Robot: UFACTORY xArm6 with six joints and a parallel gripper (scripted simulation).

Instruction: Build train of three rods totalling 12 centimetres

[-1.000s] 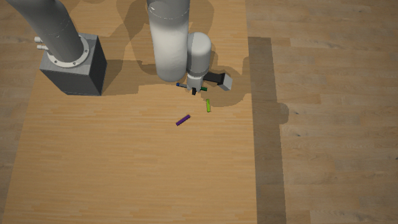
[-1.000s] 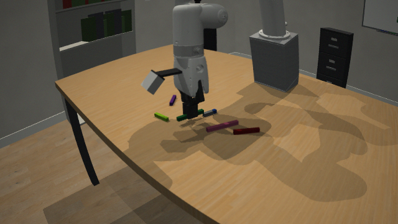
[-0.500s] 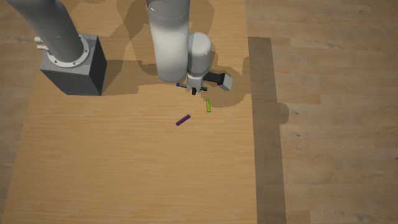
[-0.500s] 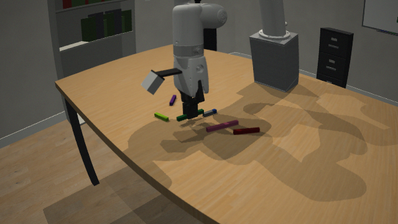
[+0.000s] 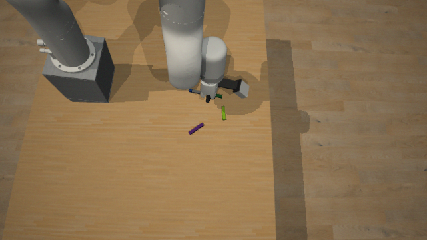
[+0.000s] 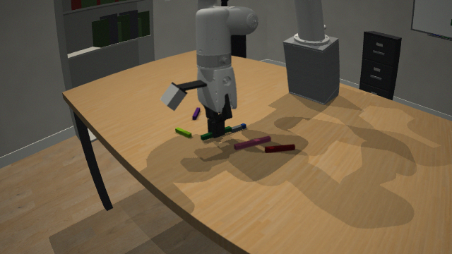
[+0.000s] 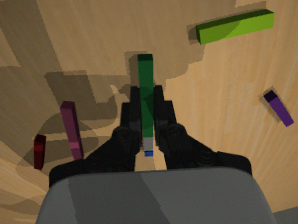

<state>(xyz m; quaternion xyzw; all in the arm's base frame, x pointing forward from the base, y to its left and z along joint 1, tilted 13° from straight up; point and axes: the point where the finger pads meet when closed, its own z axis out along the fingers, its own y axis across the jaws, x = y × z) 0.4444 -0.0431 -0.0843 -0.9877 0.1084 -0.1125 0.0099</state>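
Right now my hand is 60 mm past the grey rod, 20 mm above it and 10 mm to the right of it. From my hand the other things lie so: green rod 20 mm below; blue rod 80 mm behind, 20 mm to the left, 20 mm below; lime rod 70 mm to the right, 40 mm ahead, 20 mm below.
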